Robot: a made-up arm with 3 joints.
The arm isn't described. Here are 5 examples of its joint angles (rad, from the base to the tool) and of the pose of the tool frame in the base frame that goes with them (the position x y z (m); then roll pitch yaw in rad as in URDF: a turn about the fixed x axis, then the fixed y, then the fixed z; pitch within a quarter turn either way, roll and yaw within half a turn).
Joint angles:
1: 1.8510 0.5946 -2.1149
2: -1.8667 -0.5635 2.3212
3: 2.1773 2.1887 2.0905
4: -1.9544 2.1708 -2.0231
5: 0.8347 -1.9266 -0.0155
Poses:
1: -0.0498 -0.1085 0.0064 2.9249 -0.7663 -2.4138
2: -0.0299 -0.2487 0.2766 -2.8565 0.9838 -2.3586
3: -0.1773 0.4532 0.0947 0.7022 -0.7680 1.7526
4: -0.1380 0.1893 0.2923 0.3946 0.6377 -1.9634
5: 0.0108 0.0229 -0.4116 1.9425 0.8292 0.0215
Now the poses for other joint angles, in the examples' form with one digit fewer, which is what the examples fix.
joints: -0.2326 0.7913 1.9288
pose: 0.116 0.148 0.452 -2.153 -0.594 2.208
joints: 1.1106 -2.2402 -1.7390
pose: -0.140 0.249 -0.161 2.747 -0.435 1.021
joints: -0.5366 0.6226 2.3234
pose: -0.015 0.062 0.420 -2.609 -0.161 2.696
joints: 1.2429 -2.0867 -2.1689
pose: -0.239 0.201 -0.083 2.757 -0.727 1.293
